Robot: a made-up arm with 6 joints.
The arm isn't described. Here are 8 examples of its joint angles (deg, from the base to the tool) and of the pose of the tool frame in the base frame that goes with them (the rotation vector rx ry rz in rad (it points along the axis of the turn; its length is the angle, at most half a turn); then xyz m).
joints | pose
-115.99 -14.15 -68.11 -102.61 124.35 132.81 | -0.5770 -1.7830 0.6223 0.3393 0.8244 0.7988
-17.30 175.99 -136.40 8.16 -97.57 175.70 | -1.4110 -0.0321 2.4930 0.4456 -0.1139 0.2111
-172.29 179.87 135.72 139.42 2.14 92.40 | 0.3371 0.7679 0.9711 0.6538 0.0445 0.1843
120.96 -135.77 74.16 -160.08 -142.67 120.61 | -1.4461 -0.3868 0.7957 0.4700 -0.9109 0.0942
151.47 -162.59 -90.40 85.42 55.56 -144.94 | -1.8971 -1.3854 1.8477 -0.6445 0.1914 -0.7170
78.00 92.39 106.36 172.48 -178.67 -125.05 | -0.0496 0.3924 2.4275 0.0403 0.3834 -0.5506
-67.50 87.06 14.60 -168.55 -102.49 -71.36 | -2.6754 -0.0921 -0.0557 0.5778 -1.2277 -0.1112
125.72 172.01 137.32 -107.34 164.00 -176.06 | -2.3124 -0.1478 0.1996 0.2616 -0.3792 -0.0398
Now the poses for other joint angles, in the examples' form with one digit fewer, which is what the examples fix.
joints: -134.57 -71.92 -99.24 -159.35 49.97 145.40
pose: -2.447 -1.435 1.070 0.448 0.443 -0.574
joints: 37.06 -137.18 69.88 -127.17 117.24 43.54
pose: 2.418 0.366 0.770 -0.881 -0.721 -0.085
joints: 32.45 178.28 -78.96 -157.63 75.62 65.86
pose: -0.302 0.536 -1.367 0.734 0.462 -0.509
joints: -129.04 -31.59 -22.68 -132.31 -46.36 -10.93
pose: 0.509 0.465 1.204 0.719 0.720 1.219
